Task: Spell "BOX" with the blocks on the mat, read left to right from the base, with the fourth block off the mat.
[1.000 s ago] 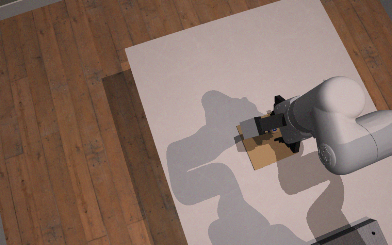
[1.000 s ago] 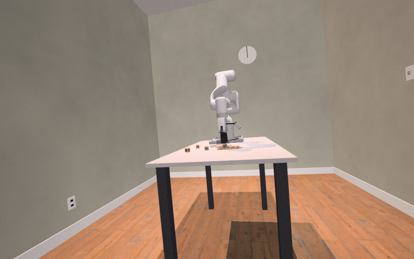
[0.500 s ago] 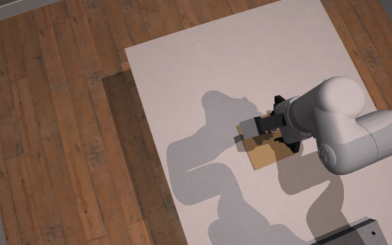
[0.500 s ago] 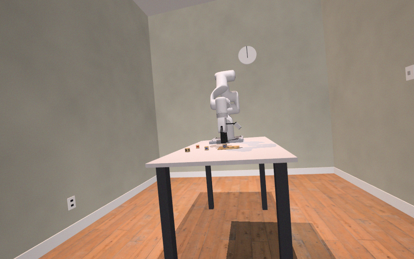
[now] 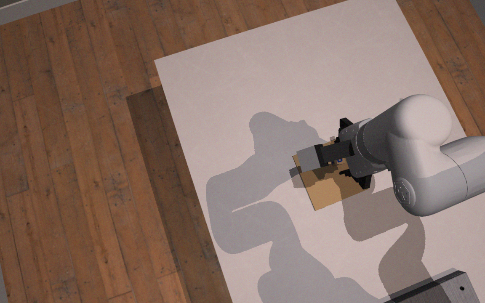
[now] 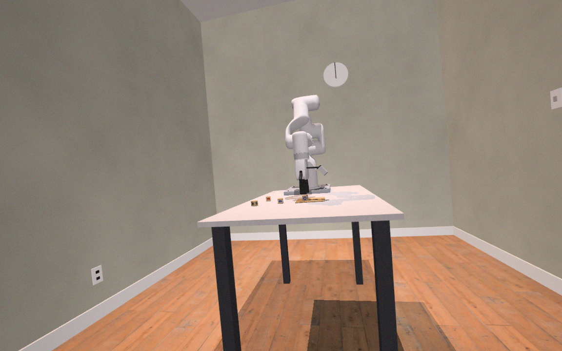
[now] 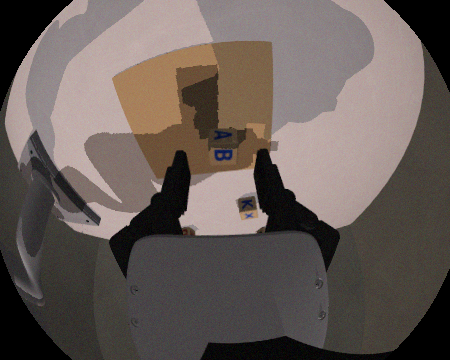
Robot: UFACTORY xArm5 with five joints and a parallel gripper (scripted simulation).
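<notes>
Now: the tan mat 20 mm behind my hand, 20 mm to the left of it and 50 mm below it.
</notes>
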